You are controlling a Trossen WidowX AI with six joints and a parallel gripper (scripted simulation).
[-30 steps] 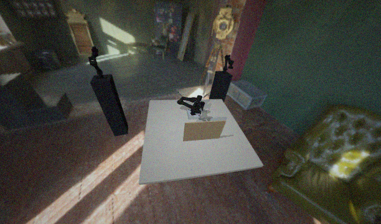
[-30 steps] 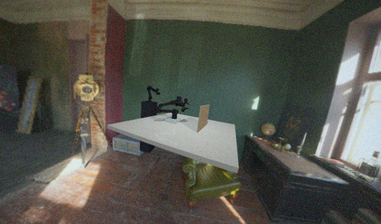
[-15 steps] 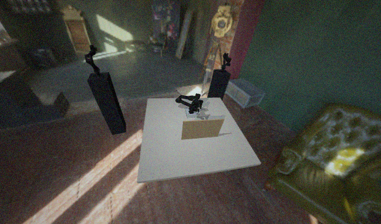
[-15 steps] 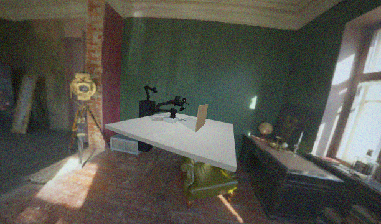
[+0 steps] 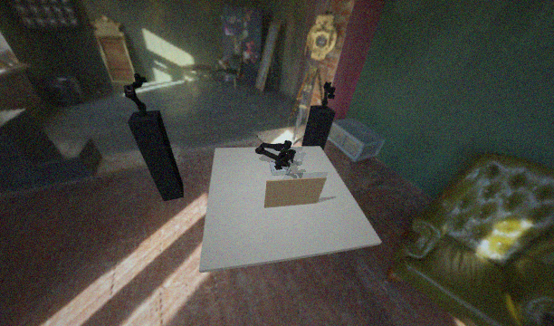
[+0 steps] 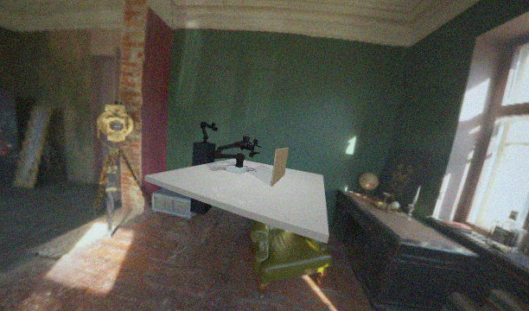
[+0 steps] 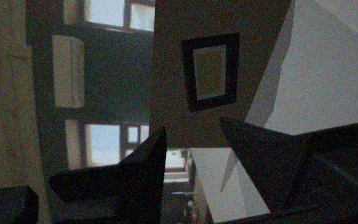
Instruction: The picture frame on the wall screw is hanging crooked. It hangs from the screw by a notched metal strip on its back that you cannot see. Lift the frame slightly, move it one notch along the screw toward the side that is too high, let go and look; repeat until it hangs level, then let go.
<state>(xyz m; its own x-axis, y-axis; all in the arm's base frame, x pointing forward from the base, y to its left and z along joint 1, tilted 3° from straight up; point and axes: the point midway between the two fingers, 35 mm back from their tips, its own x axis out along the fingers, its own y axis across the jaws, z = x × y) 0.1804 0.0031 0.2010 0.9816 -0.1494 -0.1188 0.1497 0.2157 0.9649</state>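
Now: the picture frame 19 cm ahead of my gripper tip, 6 cm to the right of it and 9 cm below it. Also, from my gripper tip: tan wall panel: 21 cm ahead, 5 cm to the right, 10 cm below.
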